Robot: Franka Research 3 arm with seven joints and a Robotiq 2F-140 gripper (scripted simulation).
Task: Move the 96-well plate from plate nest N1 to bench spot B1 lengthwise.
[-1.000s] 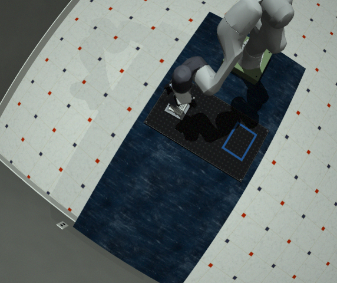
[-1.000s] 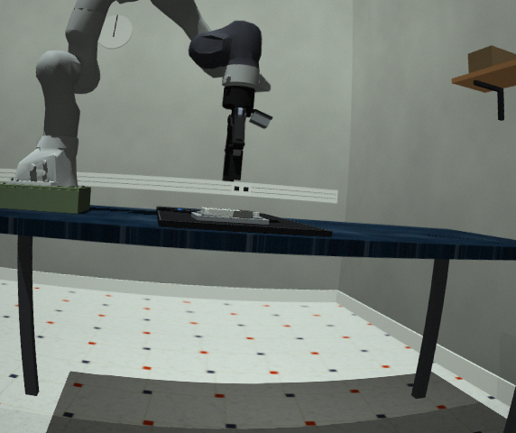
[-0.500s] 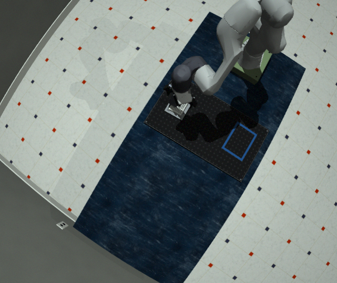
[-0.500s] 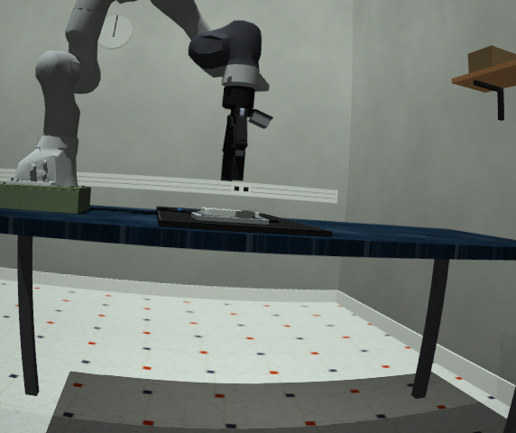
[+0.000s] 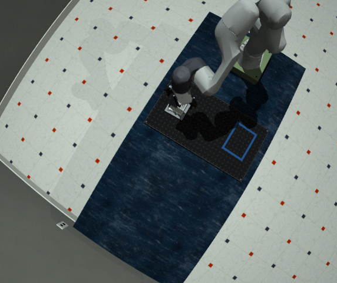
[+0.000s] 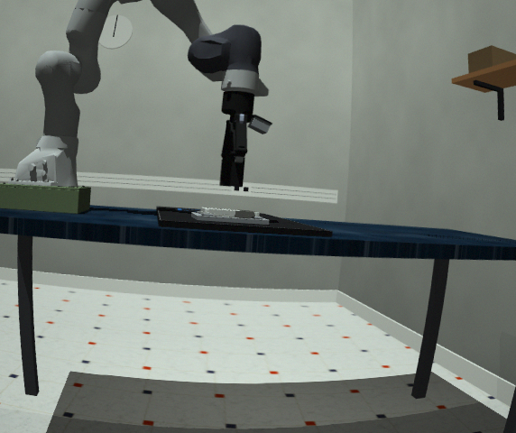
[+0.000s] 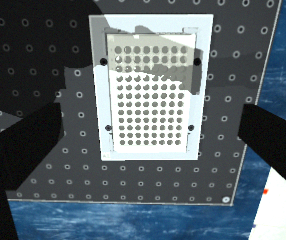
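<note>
Now: hand 70 mm above the white 96-well plate. The rest, counted from my hand: plate nest N1 (80 mm below).
</note>
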